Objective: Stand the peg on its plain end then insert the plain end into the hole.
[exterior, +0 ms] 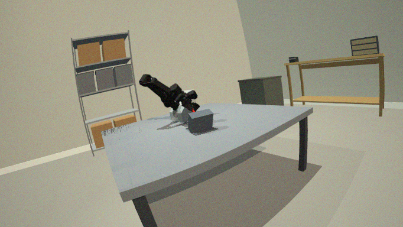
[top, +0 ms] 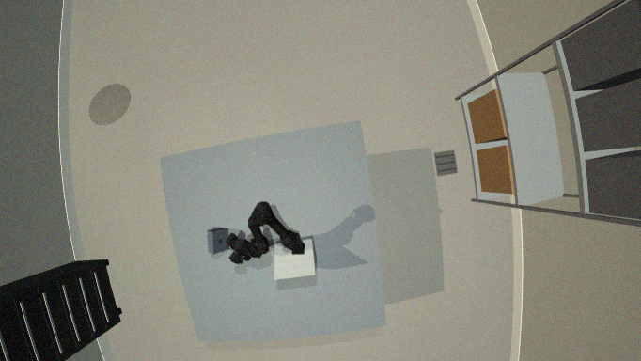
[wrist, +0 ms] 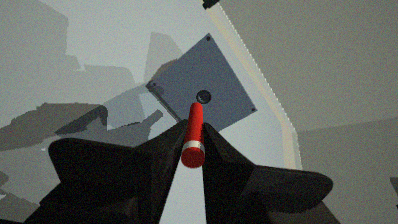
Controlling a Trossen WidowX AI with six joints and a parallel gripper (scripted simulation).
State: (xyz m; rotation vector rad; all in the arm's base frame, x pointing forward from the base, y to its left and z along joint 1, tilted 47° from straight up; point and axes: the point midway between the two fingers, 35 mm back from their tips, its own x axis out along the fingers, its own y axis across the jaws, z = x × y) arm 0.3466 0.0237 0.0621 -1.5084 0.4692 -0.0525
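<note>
My gripper tip is now 100 mm short of the sloped grey panel, 10 mm to the left of it and 50 mm above it. The rest, counted from my gripper tip: red peg (10 mm behind, 10 mm above).
</note>
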